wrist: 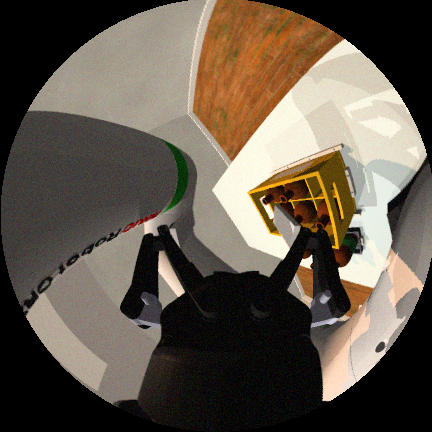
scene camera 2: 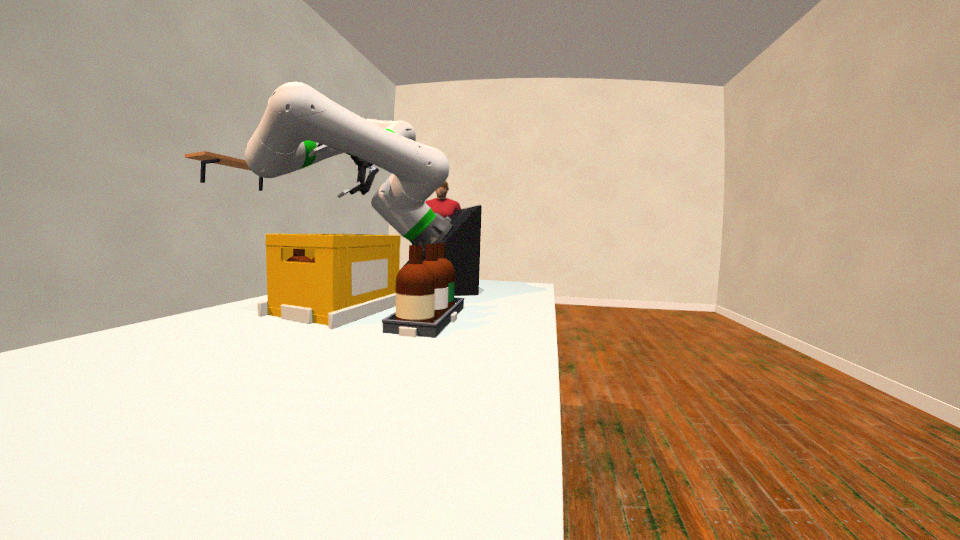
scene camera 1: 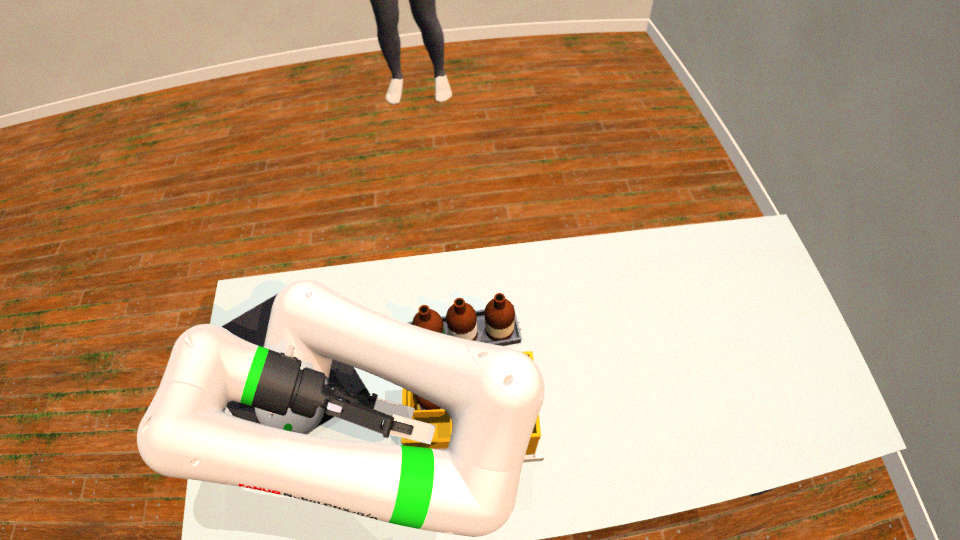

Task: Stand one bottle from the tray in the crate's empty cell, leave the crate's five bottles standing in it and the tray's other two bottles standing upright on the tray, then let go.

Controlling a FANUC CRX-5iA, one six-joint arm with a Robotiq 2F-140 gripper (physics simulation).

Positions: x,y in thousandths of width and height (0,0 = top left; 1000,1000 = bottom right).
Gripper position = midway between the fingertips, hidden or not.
Labels:
my gripper: wrist 541,497; scene camera 2 340,323; scene camera 1 439,786

